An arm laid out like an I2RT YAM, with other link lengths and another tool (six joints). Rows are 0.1 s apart.
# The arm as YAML. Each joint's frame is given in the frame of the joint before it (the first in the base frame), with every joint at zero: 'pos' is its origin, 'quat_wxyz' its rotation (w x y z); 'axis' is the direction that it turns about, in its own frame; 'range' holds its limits. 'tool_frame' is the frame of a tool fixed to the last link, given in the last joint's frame.
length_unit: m
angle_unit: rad
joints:
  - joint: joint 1
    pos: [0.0, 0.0, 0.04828]
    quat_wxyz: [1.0, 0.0, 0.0, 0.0]
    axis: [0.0, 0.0, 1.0]
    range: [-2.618, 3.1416]
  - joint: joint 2
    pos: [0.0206, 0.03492, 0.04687]
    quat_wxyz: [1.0, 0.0, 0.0, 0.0]
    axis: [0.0, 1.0, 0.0]
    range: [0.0, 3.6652]
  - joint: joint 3
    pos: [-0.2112, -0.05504, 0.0]
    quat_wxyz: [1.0, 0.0, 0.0, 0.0]
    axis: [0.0, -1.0, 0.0]
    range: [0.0, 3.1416]
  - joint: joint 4
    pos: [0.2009, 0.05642, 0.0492]
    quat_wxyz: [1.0, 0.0, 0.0, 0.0]
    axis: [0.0, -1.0, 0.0]
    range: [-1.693, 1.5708]
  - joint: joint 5
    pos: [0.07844, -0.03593, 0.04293]
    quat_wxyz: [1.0, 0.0, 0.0, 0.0]
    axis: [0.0, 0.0, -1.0]
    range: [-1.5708, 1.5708]
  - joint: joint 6
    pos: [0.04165, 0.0, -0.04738]
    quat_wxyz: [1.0, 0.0, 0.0, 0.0]
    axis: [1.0, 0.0, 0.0]
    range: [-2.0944, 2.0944]
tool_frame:
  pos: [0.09, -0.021, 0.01]
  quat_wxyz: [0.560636, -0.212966, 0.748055, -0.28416]
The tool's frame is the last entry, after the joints.
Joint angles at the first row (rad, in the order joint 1, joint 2, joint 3, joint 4, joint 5, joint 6):
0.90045 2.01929 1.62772 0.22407 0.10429 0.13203
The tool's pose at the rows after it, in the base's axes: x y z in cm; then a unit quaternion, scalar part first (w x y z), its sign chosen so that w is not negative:
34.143, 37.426, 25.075, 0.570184, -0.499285, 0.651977, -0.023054
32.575, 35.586, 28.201, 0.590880, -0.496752, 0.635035, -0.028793
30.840, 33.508, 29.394, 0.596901, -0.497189, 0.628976, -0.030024
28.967, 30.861, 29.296, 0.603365, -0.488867, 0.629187, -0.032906
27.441, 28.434, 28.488, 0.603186, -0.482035, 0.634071, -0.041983
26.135, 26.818, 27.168, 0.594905, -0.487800, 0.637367, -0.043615
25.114, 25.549, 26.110, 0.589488, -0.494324, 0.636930, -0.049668
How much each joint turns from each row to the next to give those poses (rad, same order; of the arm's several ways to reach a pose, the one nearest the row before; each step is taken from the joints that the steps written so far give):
0.00000 -0.09533 -0.03376 -0.02769 -0.00001 -0.04145
0.00000 -0.12888 -0.06590 -0.01530 -0.00454 -0.03223
-0.00002 -0.13188 -0.11026 -0.00784 -0.00465 -0.01078
0.00001 -0.15149 -0.17595 0.04144 0.01377 -0.00002
-0.00001 -0.13083 -0.15388 0.02304 0.02453 -0.00307
0.00002 -0.09950 -0.11790 -0.00304 -0.00145 0.00001
0.00000 -0.07989 -0.09068 -0.00454 -0.00005 -0.01226

